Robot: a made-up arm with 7 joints.
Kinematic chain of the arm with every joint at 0, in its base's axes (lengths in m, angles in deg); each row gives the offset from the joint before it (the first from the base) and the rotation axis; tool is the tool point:
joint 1: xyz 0 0.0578 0 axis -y
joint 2: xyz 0 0.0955 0 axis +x
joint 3: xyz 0 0 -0.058 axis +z
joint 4: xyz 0 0 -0.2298 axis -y
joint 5: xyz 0 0 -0.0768 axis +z
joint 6: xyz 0 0 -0.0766 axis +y
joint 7: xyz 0 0 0 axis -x
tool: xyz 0 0 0
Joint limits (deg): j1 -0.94..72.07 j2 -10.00..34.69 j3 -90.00..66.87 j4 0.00..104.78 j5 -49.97..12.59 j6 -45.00..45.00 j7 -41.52..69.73
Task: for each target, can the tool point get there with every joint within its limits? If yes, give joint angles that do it. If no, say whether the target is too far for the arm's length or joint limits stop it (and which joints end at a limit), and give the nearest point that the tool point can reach.
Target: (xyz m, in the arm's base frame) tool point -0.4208 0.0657 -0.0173
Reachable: no: joint limits stop it (at a limit: joint 1, joint 2, joint 3, joint 4) | nearest point -0.0036 -0.0360 -0.2191 | short by 0.474 m
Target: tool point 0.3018 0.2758 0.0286
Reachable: yes | joints 65.03 24.40 1.31 89.65 -33.53 32.24 31.73
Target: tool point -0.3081 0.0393 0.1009
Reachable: no: joint limits stop it (at a limit: joint 1, joint 2, joint 3, joint 4) | nearest point -0.0036 -0.0360 -0.2191 | short by 0.448 m
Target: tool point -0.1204 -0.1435 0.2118
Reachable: no: joint limits stop it (at a limit: joint 1, joint 2, joint 4) | nearest point 0.2318 -0.0201 -0.0044 | short by 0.431 m
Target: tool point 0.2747 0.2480 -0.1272
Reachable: yes | joints 35.22 14.75 9.30 93.72 -22.43 -9.03 50.08
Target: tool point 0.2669 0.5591 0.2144
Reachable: no: too far | nearest point 0.2421 0.4153 0.0437 | short by 0.225 m
